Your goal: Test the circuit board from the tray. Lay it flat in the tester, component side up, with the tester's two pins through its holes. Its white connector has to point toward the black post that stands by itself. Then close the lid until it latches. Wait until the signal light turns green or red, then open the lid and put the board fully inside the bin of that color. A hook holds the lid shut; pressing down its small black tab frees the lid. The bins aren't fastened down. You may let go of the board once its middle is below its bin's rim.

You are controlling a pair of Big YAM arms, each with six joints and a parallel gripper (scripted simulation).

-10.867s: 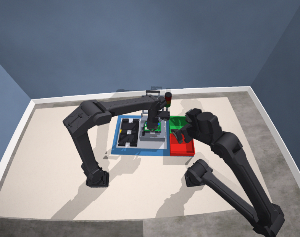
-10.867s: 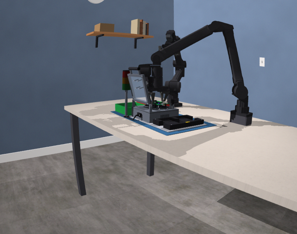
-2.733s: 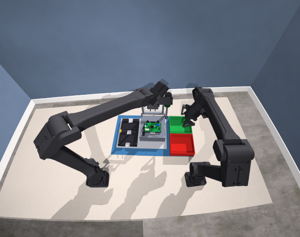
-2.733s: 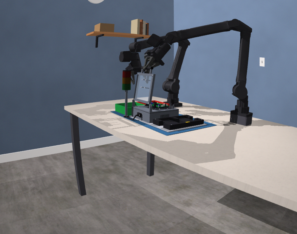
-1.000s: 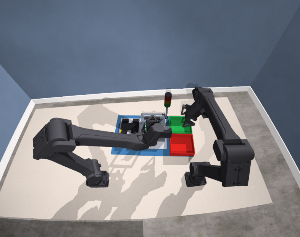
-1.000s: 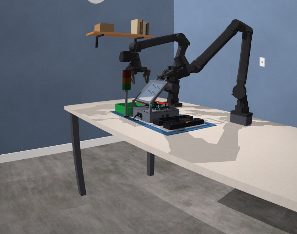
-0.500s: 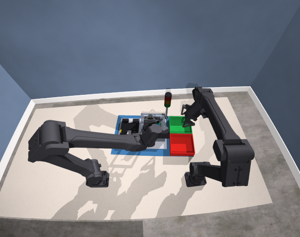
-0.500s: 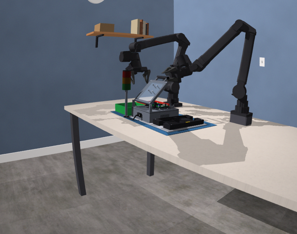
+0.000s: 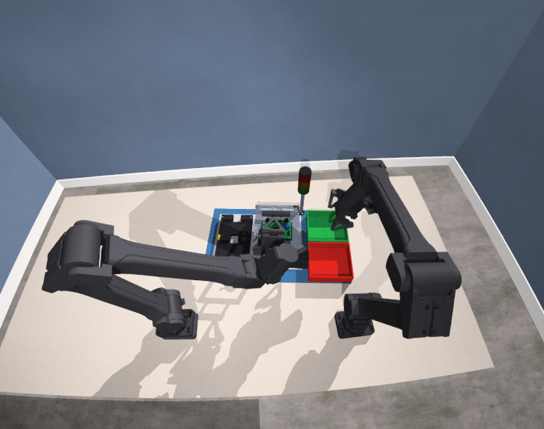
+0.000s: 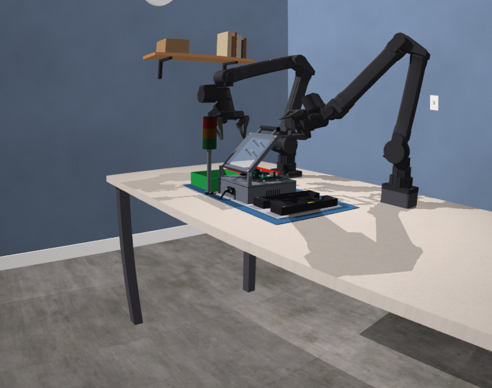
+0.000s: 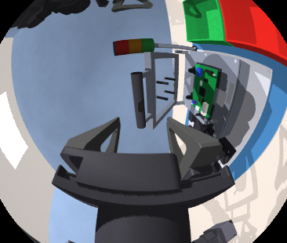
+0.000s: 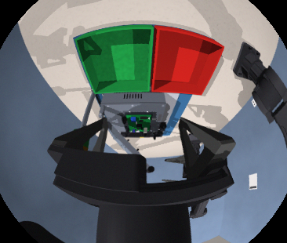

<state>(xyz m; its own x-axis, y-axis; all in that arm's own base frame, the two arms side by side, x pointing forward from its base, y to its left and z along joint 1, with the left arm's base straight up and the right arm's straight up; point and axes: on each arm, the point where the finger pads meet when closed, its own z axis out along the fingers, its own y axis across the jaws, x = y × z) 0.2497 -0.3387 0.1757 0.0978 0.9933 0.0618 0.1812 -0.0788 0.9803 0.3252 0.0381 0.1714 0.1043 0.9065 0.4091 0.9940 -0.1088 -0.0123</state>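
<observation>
The clear lid lies 11 cm ahead of my left hand, 7 cm below it and 1 cm to the right of it. Also, from my left hand: red bin (21 cm below, 20 cm to the right, 4 cm behind); then green bin (21 cm to the right, 21 cm below, 11 cm ahead); then green circuit board (15 cm below, 8 cm ahead, 1 cm to the right).
</observation>
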